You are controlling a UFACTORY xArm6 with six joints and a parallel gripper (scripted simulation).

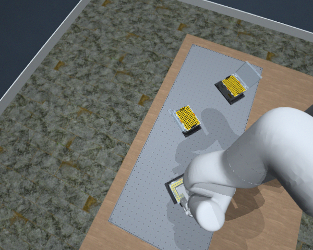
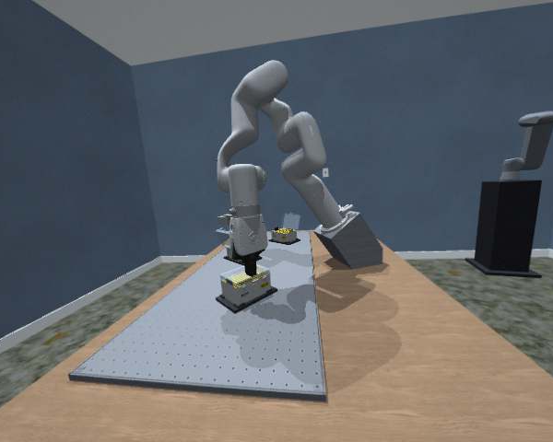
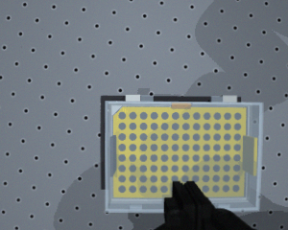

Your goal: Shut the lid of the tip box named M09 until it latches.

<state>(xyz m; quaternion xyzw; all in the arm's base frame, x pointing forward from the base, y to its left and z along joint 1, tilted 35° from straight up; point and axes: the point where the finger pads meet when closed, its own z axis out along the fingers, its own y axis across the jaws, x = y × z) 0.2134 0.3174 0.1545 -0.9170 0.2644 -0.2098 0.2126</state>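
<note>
Right now the clear lid is 30 mm below my hand, 30 mm ahead of it and 20 mm to the right of it. Also, from my hand: tip box (50 mm below, 30 mm ahead, 20 mm to the right).
</note>
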